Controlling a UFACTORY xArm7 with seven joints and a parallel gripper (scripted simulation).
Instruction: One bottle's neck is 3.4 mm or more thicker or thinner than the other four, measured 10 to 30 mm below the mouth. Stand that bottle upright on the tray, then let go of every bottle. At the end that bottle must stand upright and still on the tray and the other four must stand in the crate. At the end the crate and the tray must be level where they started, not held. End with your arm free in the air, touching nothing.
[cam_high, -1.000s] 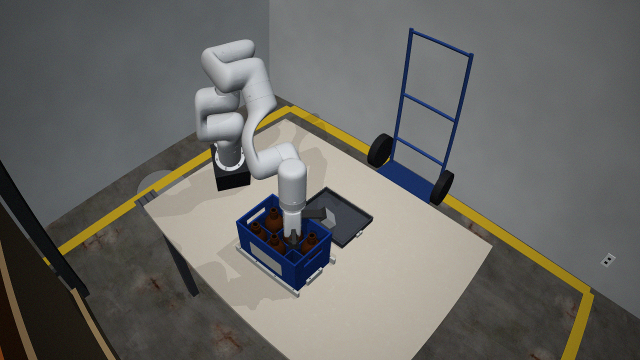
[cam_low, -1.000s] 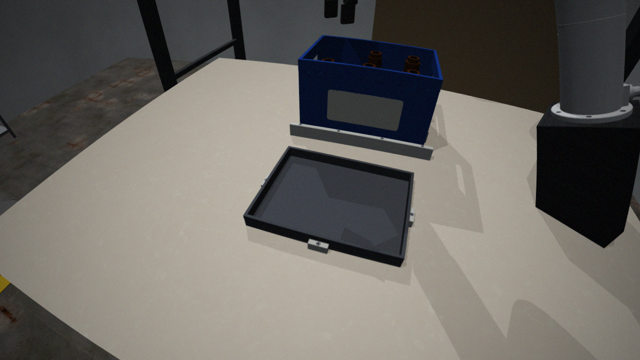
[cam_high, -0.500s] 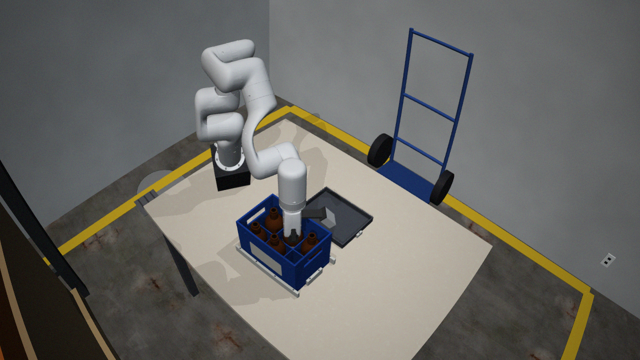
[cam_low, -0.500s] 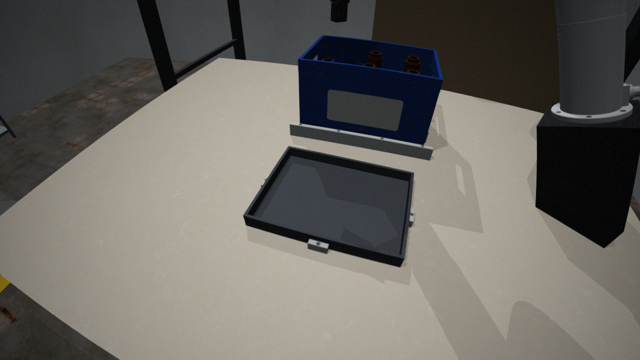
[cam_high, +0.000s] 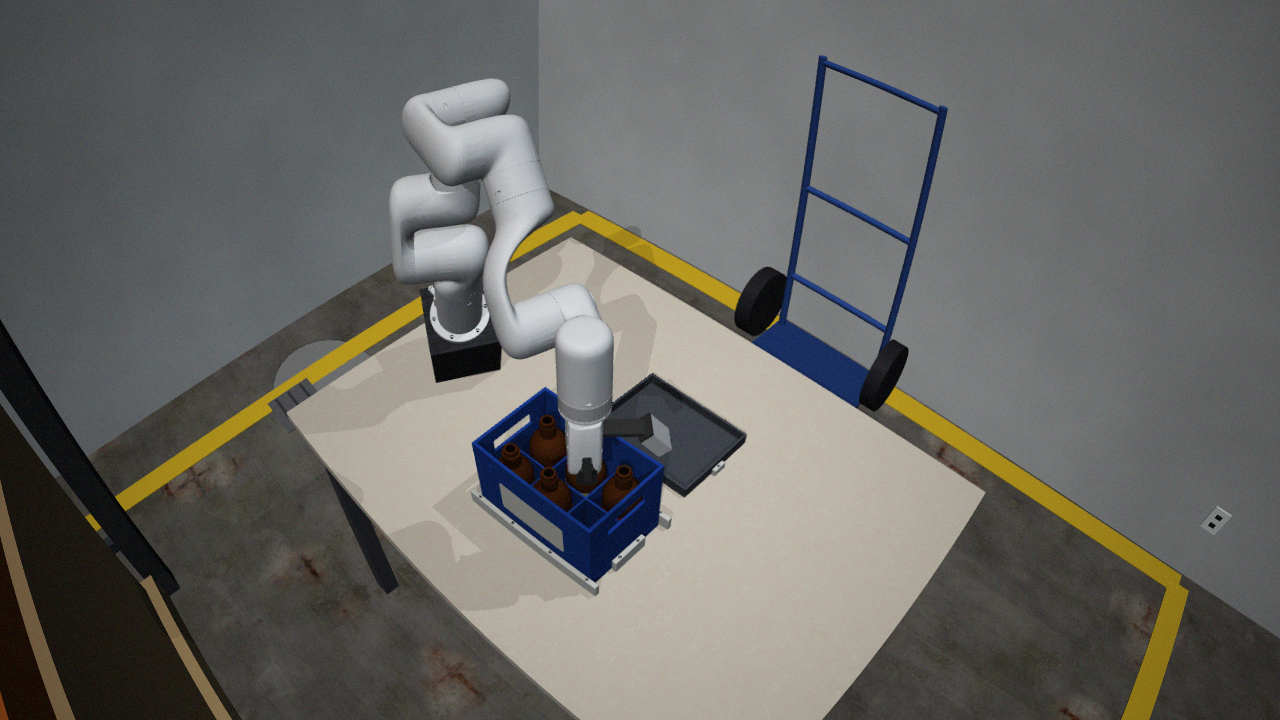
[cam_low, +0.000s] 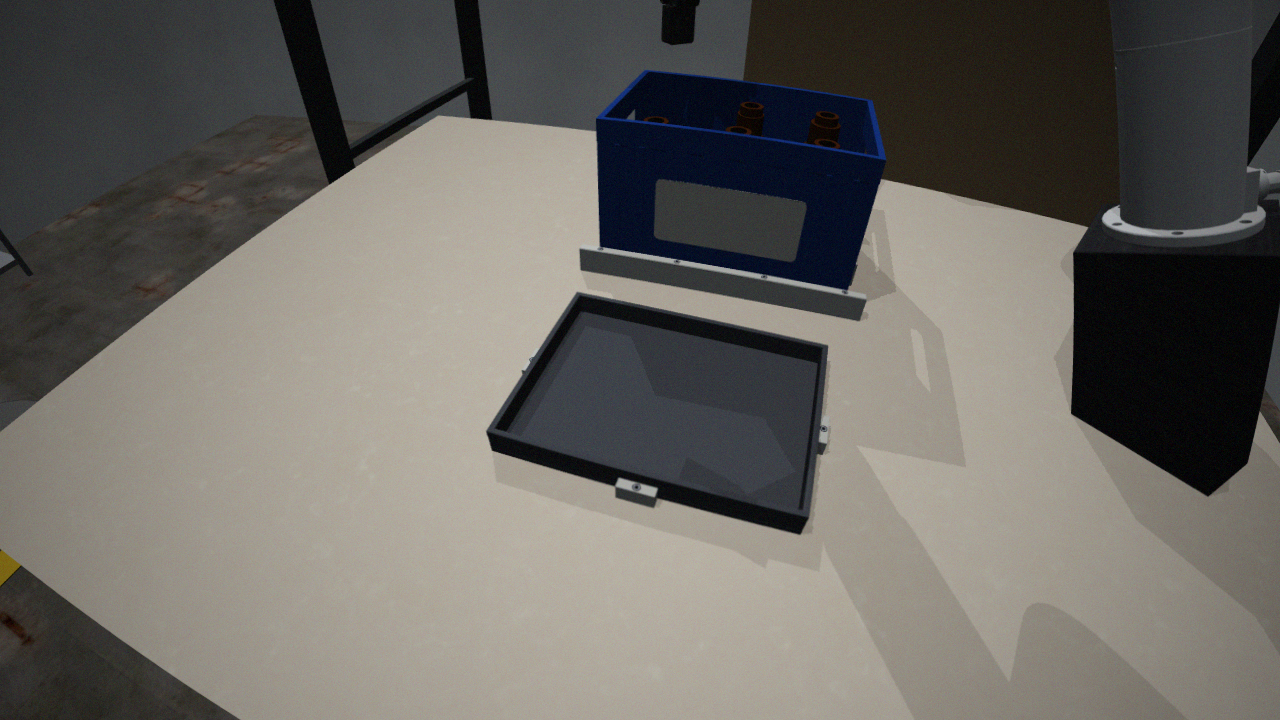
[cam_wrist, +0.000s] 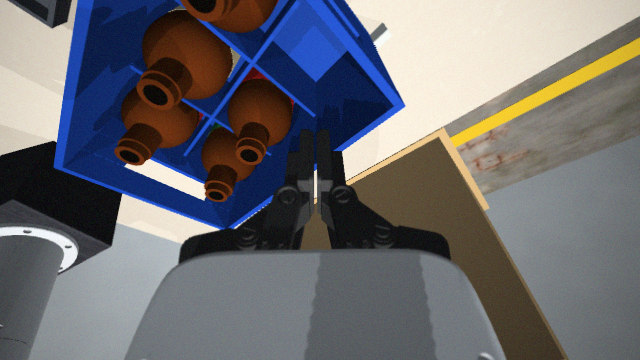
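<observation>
The crate is 16 cm below my hand, 8 cm behind it and 5 cm to the left of it. Round my hand: dark grey tray (32 cm to the left, 23 cm below, 5 cm behind); glass bottle (17 cm behind, 16 cm below, 1 cm to the left).
</observation>
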